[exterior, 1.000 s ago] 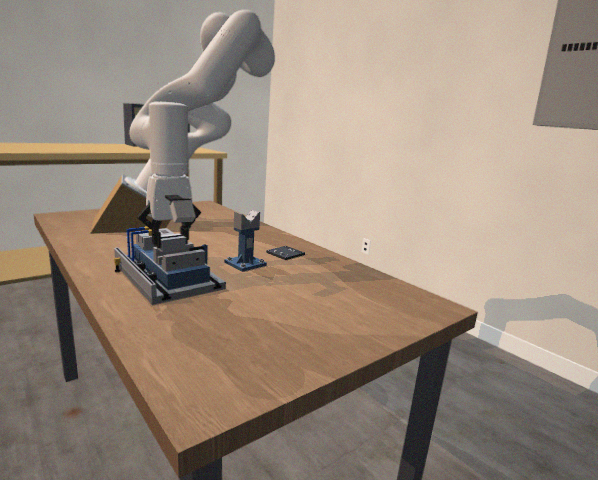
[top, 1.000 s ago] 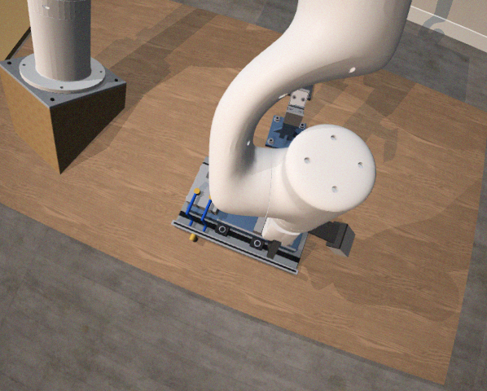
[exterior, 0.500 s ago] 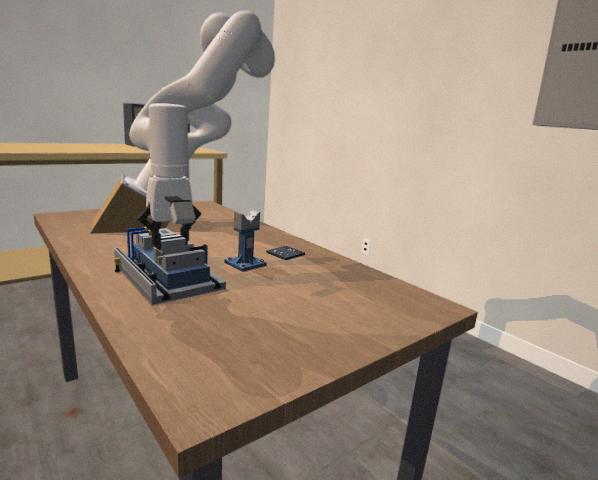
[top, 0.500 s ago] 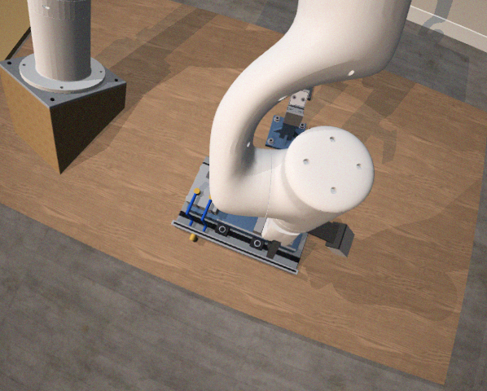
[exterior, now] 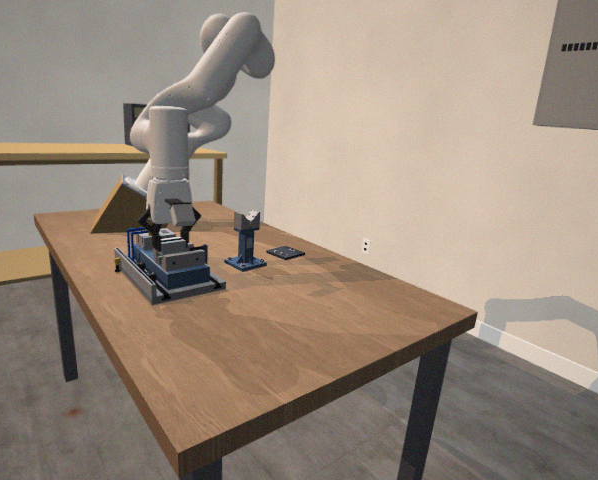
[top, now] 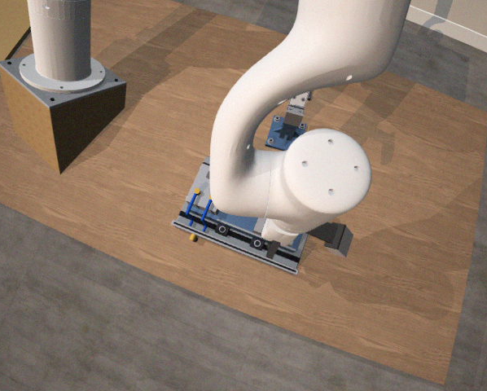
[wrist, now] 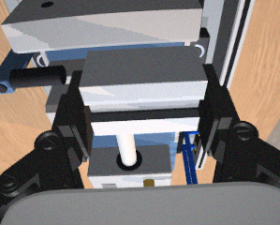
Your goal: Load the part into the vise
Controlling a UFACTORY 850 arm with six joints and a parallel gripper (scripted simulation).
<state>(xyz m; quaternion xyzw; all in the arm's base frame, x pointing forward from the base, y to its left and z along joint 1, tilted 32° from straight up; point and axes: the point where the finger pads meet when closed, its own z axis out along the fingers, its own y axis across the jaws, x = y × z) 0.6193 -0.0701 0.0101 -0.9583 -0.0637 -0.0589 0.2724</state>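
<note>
Right now the fixed jaw is 4 cm below my hand, 3 cm ahead of it and 2 cm to the left of it. From my hand the other things lie so: work stop (7 cm to the left, 3 cm below, 1 cm behind); then part (right at my hand); then moving jaw (4 cm below, 3 cm behind, 1 cm to the left).
</note>
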